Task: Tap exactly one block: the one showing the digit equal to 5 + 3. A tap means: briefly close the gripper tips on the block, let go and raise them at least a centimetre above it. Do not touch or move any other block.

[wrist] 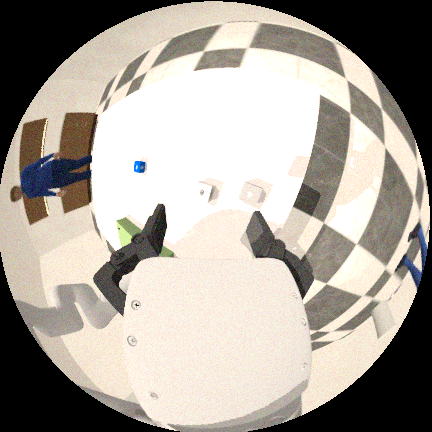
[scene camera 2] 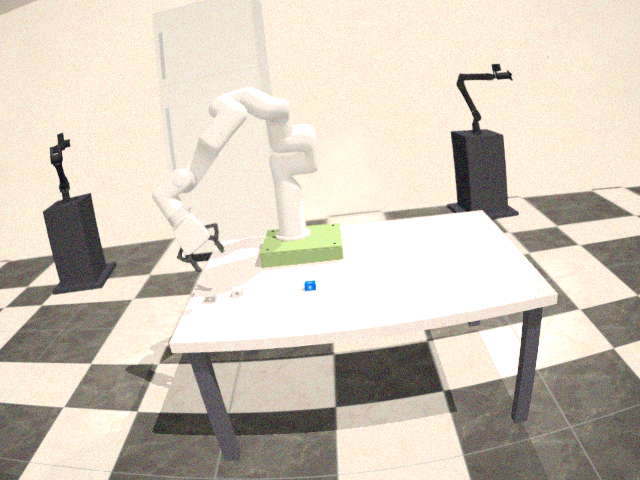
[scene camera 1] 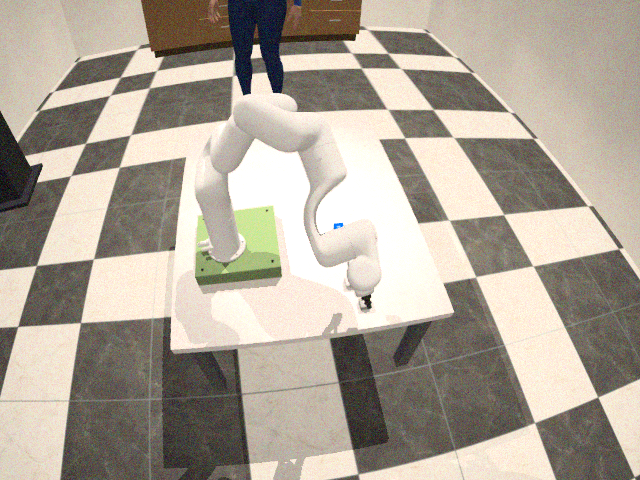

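A white block (wrist: pixel 205 192) (scene camera 2: pixel 236 293) bears a small dark round digit; it may be an 8, but it is too small to be sure. A light grey block (wrist: pixel 252 194) (scene camera 2: pixel 209 298) with a pale mark lies beside it, towards the near table edge. A blue block (wrist: pixel 139 166) (scene camera 2: pixel 310 285) (scene camera 1: pixel 338 226) with a pale mark lies farther off. My gripper (wrist: pixel 208 217) (scene camera 2: pixel 210 259) (scene camera 1: pixel 367 303) is open and empty, tilted above the table. In the wrist view the white block shows ahead of the gap between the fingers. In scene camera 1 the arm and fingers hide much around the two pale blocks.
The white table (scene camera 1: pixel 403 258) (scene camera 2: pixel 413 273) carries the green base plate (scene camera 1: pixel 258 232) (scene camera 2: pixel 302 254) of the arm. The table edge is near the grey block. A person (scene camera 1: pixel 256 31) stands behind the table. Two black pedestals (scene camera 2: pixel 77 242) (scene camera 2: pixel 480 170) with small arms stand apart from the table.
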